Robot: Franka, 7 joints.
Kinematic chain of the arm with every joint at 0, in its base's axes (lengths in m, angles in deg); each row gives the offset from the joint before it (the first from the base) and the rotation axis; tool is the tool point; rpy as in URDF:
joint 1: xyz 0 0 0.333 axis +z
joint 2: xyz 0 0 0 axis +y
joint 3: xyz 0 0 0.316 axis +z
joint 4: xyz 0.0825 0 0 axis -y
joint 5: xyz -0.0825 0 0.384 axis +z
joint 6: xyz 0 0 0 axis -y
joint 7: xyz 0.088 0 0 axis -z
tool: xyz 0 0 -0.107 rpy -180 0 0
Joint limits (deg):
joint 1: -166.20..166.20
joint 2: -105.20..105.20
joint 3: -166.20..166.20
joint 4: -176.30..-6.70
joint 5: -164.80..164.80
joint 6: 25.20..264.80
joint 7: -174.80..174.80
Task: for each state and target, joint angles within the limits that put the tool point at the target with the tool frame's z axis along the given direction. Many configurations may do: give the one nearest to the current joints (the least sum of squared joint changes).
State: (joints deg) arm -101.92 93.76 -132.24 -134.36 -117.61 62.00 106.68
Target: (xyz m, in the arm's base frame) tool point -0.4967 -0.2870 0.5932 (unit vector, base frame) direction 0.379 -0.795 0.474
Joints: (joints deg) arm -101.76 102.34 -116.10 -109.53 -121.45 66.92 106.68
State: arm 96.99 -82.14 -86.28 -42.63 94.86 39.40 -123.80
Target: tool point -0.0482 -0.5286 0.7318 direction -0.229 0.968 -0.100
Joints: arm 69.73 -70.81 -62.54 -33.30 75.27 25.20 -123.80
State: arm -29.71 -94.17 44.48 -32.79 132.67 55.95 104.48
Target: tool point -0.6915 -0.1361 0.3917 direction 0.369 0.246 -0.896
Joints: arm 27.40 -101.75 23.16 -53.04 127.31 32.32 104.48
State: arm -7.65 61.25 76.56 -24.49 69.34 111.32 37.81
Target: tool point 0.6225 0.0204 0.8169 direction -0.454 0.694 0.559
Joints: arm -9.87 57.24 74.96 -6.86 66.11 82.73 37.81
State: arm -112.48 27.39 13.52 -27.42 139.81 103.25 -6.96
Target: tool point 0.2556 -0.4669 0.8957 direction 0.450 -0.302 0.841
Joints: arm -94.78 -4.84 30.37 -77.72 160.69 133.49 -6.96
